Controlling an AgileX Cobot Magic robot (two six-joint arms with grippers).
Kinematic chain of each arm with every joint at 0, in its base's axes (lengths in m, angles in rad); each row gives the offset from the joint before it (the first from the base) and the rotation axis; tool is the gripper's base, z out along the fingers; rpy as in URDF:
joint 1: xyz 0 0 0.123 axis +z
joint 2: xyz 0 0 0 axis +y
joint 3: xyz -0.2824 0 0.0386 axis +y
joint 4: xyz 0.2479 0 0.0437 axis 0.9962 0 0.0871
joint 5: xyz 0 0 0 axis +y
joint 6: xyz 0.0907 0 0.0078 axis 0.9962 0 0.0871
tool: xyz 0 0 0 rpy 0 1.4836 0
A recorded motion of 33 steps. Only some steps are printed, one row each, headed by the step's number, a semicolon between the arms.
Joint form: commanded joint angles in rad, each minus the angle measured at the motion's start. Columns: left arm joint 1, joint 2, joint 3, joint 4, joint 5, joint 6; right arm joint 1, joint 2, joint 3, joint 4, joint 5, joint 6.
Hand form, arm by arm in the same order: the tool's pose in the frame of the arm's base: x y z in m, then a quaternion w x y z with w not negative. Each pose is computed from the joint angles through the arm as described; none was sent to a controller.
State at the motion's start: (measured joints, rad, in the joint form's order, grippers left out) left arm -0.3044 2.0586 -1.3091 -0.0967 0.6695 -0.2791; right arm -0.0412 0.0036 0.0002 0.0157 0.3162 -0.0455
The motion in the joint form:
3: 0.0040 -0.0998 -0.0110 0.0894 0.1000 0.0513; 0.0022 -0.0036 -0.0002 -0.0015 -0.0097 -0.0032
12: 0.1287 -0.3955 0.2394 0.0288 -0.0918 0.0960; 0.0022 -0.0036 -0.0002 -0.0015 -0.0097 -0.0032
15: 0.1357 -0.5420 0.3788 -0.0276 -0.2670 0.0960; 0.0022 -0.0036 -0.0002 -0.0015 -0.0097 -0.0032
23: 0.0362 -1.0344 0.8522 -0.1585 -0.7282 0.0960; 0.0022 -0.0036 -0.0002 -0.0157 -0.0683 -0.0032
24: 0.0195 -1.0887 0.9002 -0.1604 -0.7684 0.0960; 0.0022 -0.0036 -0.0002 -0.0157 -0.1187 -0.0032
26: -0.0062 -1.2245 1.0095 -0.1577 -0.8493 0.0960; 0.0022 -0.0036 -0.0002 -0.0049 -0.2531 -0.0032
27: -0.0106 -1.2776 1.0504 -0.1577 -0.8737 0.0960; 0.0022 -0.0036 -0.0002 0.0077 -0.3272 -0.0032
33: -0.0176 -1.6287 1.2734 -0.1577 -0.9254 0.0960; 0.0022 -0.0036 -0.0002 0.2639 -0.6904 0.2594
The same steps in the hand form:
3: 0.3724 -0.1159 0.1689 0.11951 0.03373 0.99163 -0.03527; 0.0543 -0.0017 0.1854 0.62512 0.00016 0.78023 -0.02152
12: 0.3312 -0.0622 0.2178 0.23261 -0.02672 0.96986 -0.06743; 0.0543 -0.0017 0.1854 0.62512 0.00016 0.78023 -0.02152
15: 0.3053 -0.0565 0.2351 0.31539 -0.05277 0.94236 -0.09846; 0.0543 -0.0017 0.1854 0.62512 0.00016 0.78023 -0.02152
23: 0.1948 -0.0522 0.2505 0.51144 -0.07517 0.83649 -0.18183; 0.0553 -0.0022 0.1906 0.64745 -0.00369 0.76157 -0.02841
24: 0.1828 -0.0512 0.2492 0.52886 -0.07071 0.82434 -0.18914; 0.0559 -0.0022 0.1952 0.66641 -0.00361 0.74500 -0.02924
26: 0.1555 -0.0456 0.2448 0.56927 -0.06252 0.79426 -0.20292; 0.0565 -0.0021 0.2074 0.71506 0.00013 0.69854 -0.02728
27: 0.1456 -0.0426 0.2419 0.58288 -0.06186 0.78330 -0.20703; 0.0561 -0.0022 0.2141 0.74057 0.00470 0.67154 -0.02390
33: 0.0926 -0.0248 0.2154 0.64626 -0.06092 0.72506 -0.23004; 0.0468 -0.0110 0.2444 0.83126 0.17649 0.50331 0.15663

